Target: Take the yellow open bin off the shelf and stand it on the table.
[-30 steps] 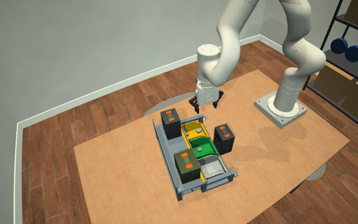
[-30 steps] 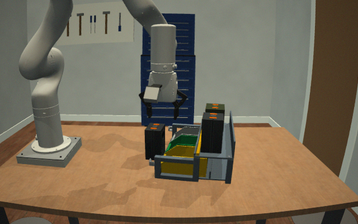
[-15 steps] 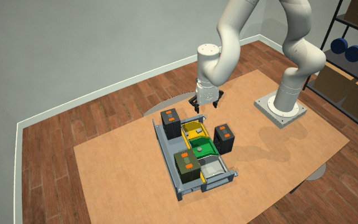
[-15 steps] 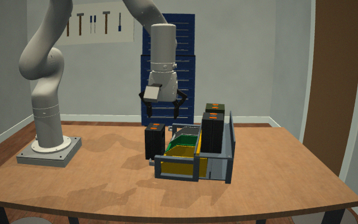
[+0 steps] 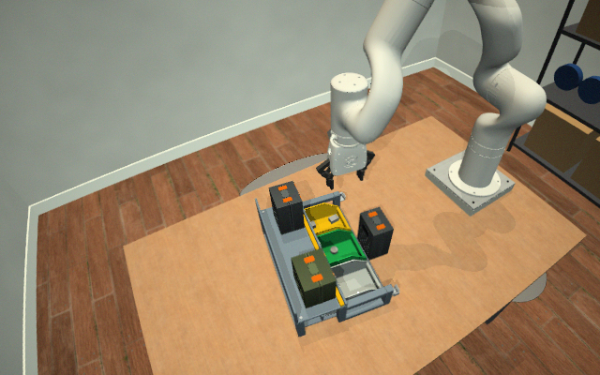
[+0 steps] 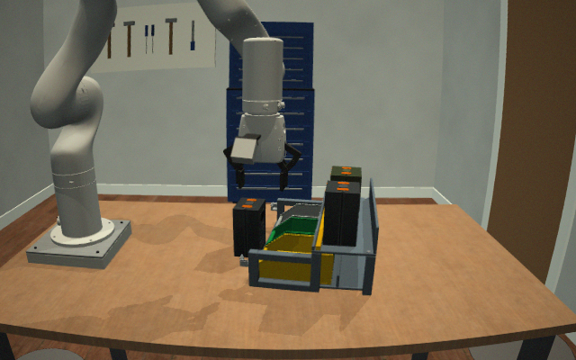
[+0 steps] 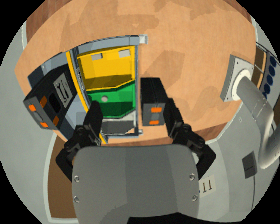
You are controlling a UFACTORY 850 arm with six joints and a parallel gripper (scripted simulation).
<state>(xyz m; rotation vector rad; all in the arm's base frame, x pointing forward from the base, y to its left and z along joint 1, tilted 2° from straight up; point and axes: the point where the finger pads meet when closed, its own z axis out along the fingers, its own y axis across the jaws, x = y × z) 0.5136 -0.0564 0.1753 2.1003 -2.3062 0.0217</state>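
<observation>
The yellow bin is 17 cm below my hand, 8 cm ahead of it and 1 cm to the right of it. Round my hand: grey bin (22 cm to the left, 17 cm below, 10 cm ahead); then olive box (21 cm to the left, 20 cm ahead, 7 cm below); then green bin (17 cm below, 10 cm to the left, 9 cm ahead).
</observation>
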